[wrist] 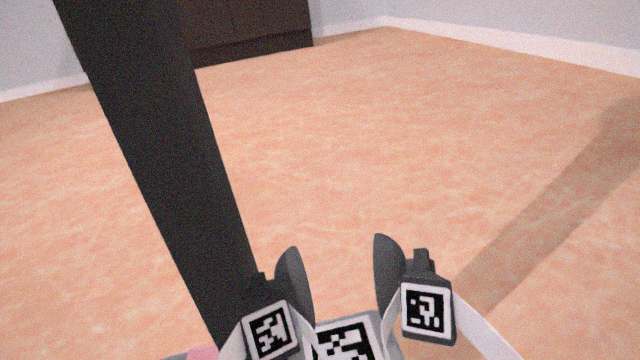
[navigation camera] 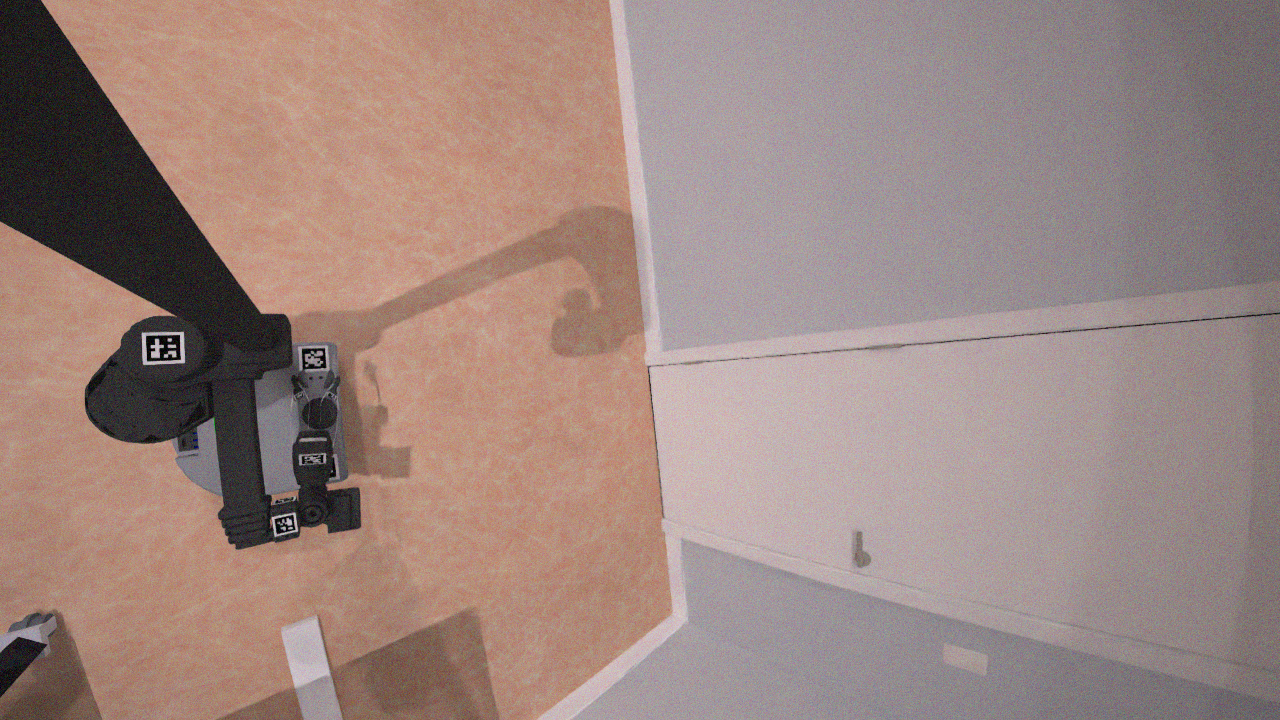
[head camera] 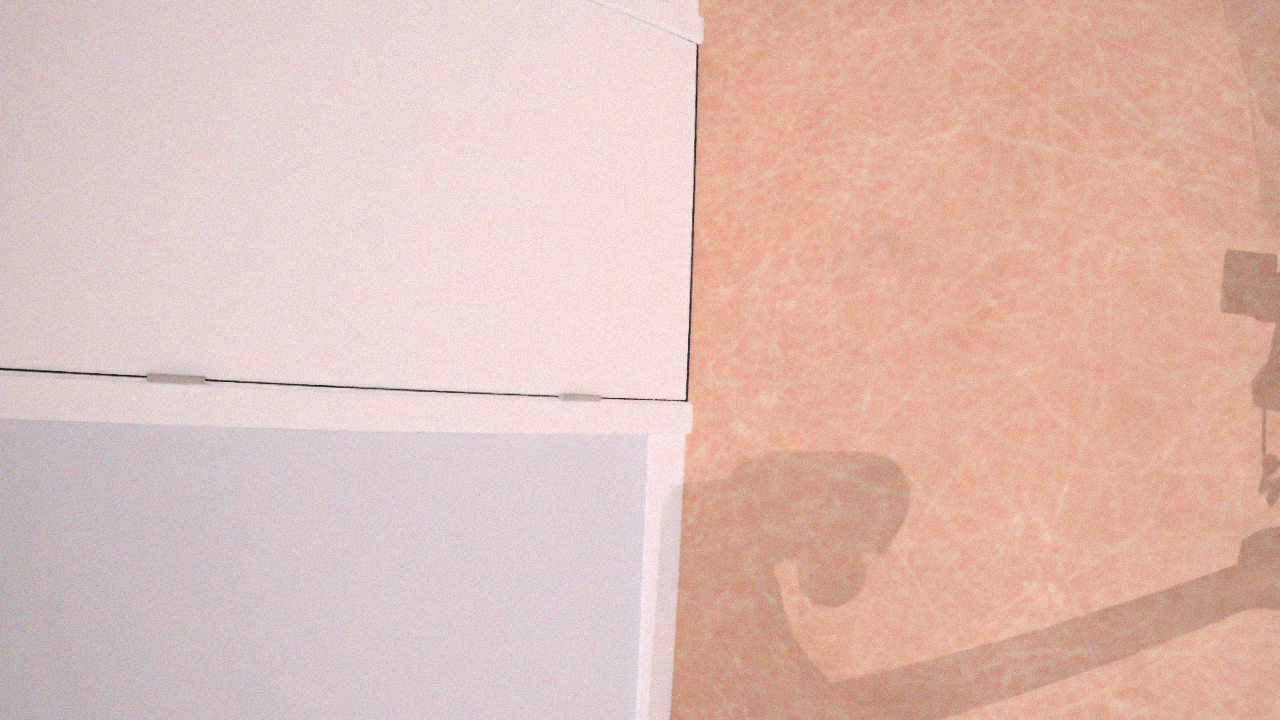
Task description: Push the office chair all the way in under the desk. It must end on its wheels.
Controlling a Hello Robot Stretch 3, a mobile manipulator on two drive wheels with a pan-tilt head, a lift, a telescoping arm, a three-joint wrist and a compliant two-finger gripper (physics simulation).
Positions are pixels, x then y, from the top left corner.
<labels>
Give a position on a white door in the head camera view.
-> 413,223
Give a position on a white door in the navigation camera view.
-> At 1092,476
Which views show my gripper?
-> The wrist view and the navigation camera view only.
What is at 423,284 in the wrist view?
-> My gripper.
</labels>
